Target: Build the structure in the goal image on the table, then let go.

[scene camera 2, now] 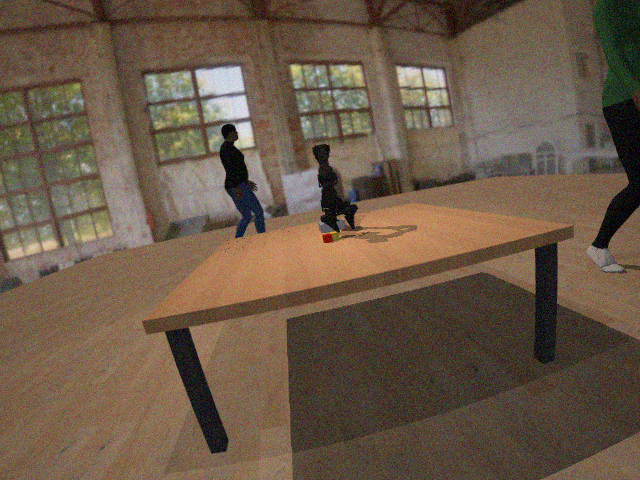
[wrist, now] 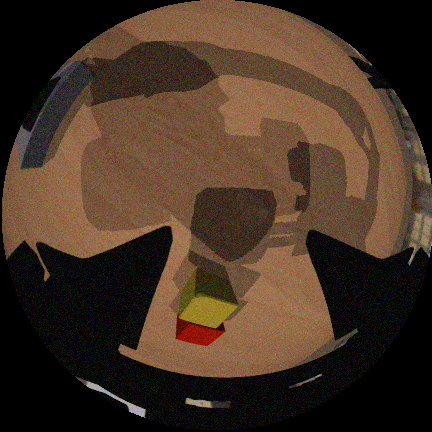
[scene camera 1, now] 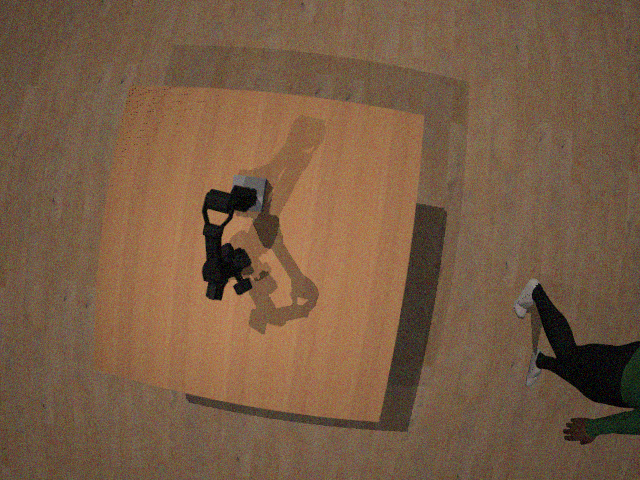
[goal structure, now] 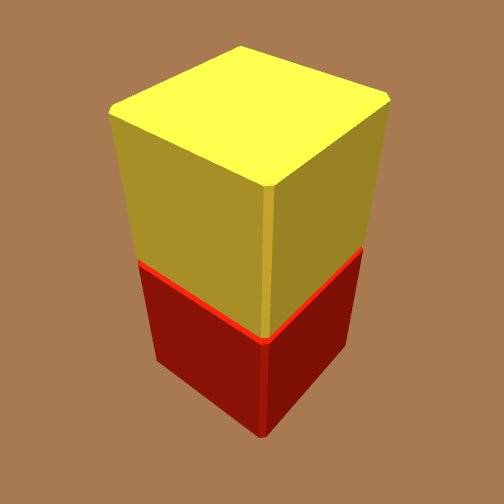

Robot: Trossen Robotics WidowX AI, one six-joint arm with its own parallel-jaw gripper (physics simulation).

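Places are measured from the arm's base along level axes (x left, y back, z up), in metres.
Where they show: gripper, fingertip midpoint: (scene camera 2: pixel 346 231) (wrist: pixel 243 235) (scene camera 1: pixel 243 268); arm's base, link origin: (scene camera 1: pixel 247 197).
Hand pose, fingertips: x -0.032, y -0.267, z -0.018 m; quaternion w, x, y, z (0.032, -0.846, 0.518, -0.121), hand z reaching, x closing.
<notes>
Each offset is from my fingertips to the top centre of the thing. Level surfaces: height alone.
A yellow block @[dx -0.061, dy -0.005, dz +0.008 m] (scene camera 2: pixel 335 236) (wrist: pixel 207 310) and a red block @[dx -0.096, dy -0.014, dz +0.008 m] (scene camera 2: pixel 327 237) (wrist: pixel 200 335) are on the table, close side by side. In the wrist view the yellow block partly hides the red one; whether they touch is unclear. In the top scene view the arm hides both blocks. My black gripper (scene camera 1: pixel 243 272) (scene camera 2: pixel 345 228) (wrist: pixel 243 235) is open, with nothing held. Its fingers are spread wide, and in the wrist view the blocks show low in the gap between them, nearer the left finger.
The wooden table @[dz -0.024 m] (scene camera 1: pixel 330 310) (scene camera 2: pixel 289 268) carries the arm's grey base (scene camera 1: pixel 258 186) (wrist: pixel 55 120), which stands behind the blocks in the second scene view. Arm shadows cross the table. A person in green (scene camera 1: pixel 594 372) (scene camera 2: pixel 622 62) and a person in black and blue (scene camera 2: pixel 235 165) stand off the table.
</notes>
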